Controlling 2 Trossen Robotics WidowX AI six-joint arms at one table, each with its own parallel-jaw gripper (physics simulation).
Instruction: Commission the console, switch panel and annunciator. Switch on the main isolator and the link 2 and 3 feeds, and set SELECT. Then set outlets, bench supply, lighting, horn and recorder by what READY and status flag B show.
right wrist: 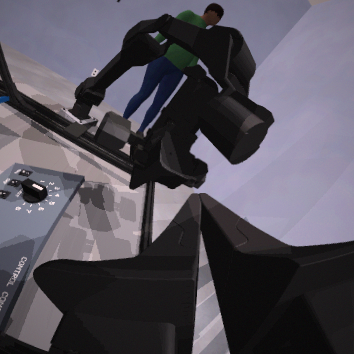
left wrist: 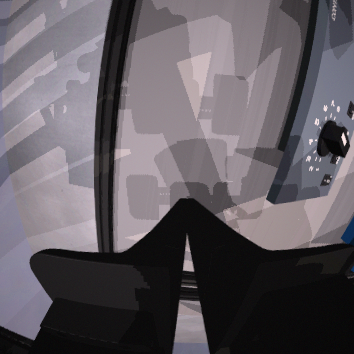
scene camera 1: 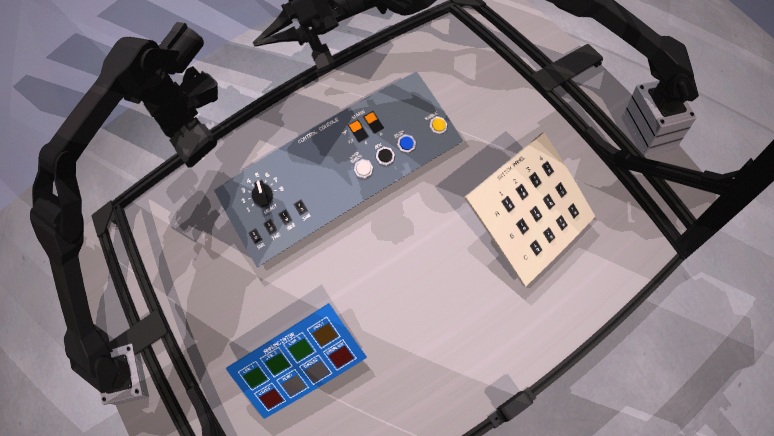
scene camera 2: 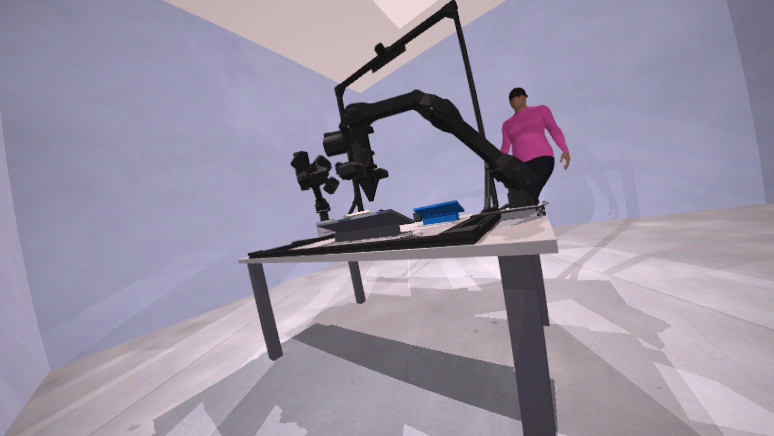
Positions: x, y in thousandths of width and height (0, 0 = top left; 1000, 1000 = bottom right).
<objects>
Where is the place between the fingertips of my left gripper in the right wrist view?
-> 369, 530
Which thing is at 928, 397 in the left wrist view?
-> An SELECT knob.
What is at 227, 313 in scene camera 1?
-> My left gripper.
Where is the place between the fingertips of my right gripper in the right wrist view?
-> At 558, 564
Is my right gripper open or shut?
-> Shut.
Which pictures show my right gripper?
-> The right wrist view, scene camera 1 and scene camera 2 only.
</objects>
